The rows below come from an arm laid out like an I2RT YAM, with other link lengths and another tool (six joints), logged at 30 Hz.
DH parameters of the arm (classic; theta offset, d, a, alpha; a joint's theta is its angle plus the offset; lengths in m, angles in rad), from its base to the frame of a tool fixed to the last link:
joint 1: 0 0.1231 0.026 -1.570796
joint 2: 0 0 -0.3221 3.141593
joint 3: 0.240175 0 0.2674 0
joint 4: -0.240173 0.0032 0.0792 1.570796
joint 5: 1.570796 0.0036 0 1.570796
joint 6: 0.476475 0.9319 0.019 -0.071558
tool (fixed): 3.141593 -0.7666 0 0
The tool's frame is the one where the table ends.
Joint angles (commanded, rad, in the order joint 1, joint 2, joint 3, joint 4, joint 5, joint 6), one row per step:
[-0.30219 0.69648 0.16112 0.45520 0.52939 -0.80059]
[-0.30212 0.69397 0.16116 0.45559 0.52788 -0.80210]
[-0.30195 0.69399 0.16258 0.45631 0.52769 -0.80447]
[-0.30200 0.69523 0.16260 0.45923 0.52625 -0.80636]
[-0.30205 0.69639 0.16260 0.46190 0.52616 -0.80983]
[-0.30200 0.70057 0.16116 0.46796 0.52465 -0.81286]
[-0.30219 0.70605 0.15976 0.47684 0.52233 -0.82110]
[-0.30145 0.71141 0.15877 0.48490 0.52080 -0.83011]
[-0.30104 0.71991 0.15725 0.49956 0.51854 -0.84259]
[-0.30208 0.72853 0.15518 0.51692 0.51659 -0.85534]
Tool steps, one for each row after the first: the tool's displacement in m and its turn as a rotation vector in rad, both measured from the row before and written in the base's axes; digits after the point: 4 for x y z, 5 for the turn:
[-0.0001 0.0004 0.0007 -0.00178 -0.00173 0.00168]
[0.0002 0.0001 0.0008 -0.00221 -0.00028 0.00052]
[0.0003 0.0002 0.0004 -0.00168 -0.00026 0.00151]
[0.0002 0.0001 0.0003 -0.00278 0.00111 0.00026]
[0.0007 0.0002 -0.0003 -0.00207 0.00178 0.00174]
[0.0011 0.0004 0.0000 -0.00601 0.00409 0.00263]
[0.0012 0.0005 0.0000 -0.00652 0.00494 0.00280]
[0.0016 0.0006 0.0005 -0.00972 0.00465 0.00337]
[0.0012 0.0003 0.0008 -0.01056 0.00291 0.00157]

